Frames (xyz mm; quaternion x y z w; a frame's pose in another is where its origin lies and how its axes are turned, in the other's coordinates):
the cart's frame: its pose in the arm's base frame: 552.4 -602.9 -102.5 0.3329 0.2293 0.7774 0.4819
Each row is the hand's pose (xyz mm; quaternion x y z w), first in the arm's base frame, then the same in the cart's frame.
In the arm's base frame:
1: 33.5 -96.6 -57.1 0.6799 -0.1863 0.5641 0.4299
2: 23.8 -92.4 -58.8 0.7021 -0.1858 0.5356 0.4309
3: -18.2 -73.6 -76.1 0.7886 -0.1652 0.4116 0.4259
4: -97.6 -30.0 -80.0 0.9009 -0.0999 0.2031 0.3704
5: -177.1 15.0 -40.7 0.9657 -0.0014 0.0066 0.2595
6: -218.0 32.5 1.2 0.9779 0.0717 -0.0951 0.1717
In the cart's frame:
1: 633.0 122.4 -334.6 -0.0896 -0.5291 0.1556 0.8293
2: 639.3 125.3 -342.8 -0.0724 -0.5559 0.1460 0.8152
3: 664.3 130.5 -384.8 0.0154 -0.6533 0.1031 0.7499
4: 727.4 156.5 -444.5 0.1866 -0.7658 0.0498 0.6134
5: 804.6 211.2 -475.2 0.3764 -0.8087 0.0233 0.4514
6: 845.7 256.4 -476.6 0.4917 -0.7967 0.0211 0.3508

